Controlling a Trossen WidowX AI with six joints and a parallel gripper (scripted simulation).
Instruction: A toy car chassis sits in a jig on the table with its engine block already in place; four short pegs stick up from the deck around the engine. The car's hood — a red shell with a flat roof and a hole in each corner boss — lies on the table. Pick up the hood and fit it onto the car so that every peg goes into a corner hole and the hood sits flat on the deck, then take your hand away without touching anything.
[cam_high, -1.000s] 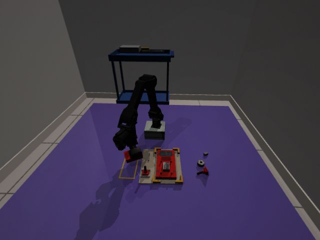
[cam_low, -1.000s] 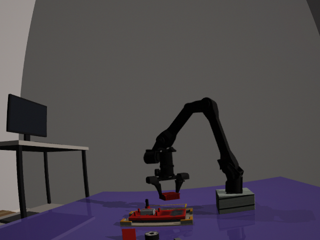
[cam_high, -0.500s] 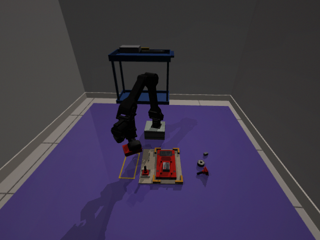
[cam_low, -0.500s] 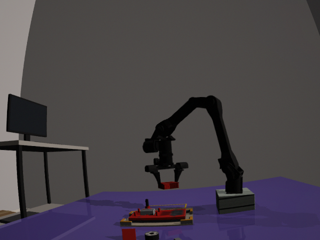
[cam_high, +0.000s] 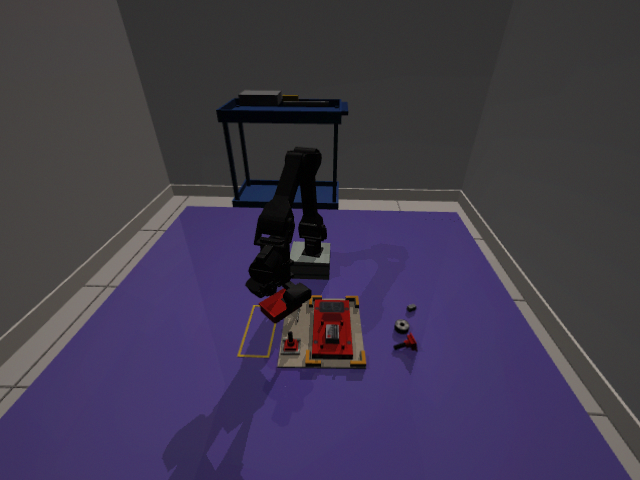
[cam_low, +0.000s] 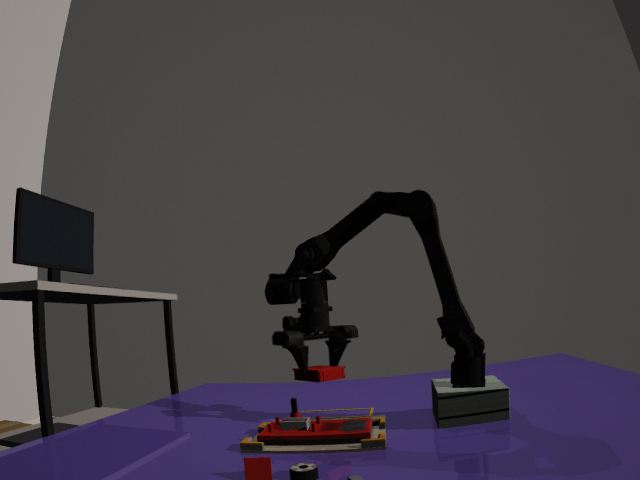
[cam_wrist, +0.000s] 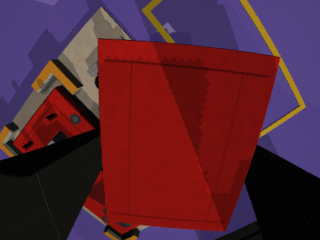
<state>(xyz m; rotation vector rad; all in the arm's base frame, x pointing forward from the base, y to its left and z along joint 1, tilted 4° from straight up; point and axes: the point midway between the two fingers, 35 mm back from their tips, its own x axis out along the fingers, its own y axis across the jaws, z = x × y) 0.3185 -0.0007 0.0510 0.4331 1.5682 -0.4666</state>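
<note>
Right now the grey engine block is 15 cm to the left of my gripper tip and 8 cm below it. From my gripper tip the other things lie so: red hood 1 cm above; black wheel 10 cm behind, 33 cm to the left, 10 cm below.
</note>
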